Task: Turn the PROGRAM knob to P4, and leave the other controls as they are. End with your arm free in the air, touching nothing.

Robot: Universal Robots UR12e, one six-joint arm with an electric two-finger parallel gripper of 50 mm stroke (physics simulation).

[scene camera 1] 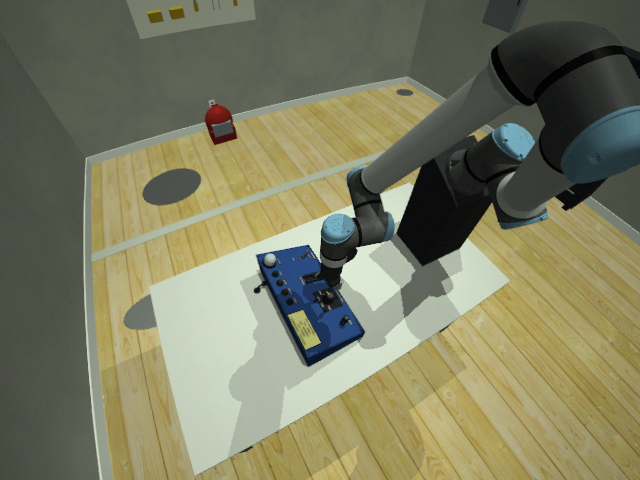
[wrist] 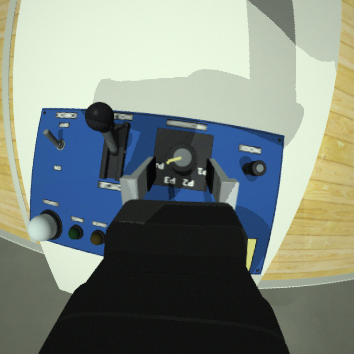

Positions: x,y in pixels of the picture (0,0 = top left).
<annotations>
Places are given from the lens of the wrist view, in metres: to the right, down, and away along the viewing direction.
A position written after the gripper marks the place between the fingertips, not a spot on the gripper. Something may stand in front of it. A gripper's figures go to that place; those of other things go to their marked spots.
gripper (wrist: 180,167): 0.00, -0.01, 0.17
black ball-topped lever (wrist: 99,116): -0.10, -0.07, 0.19
</annotations>
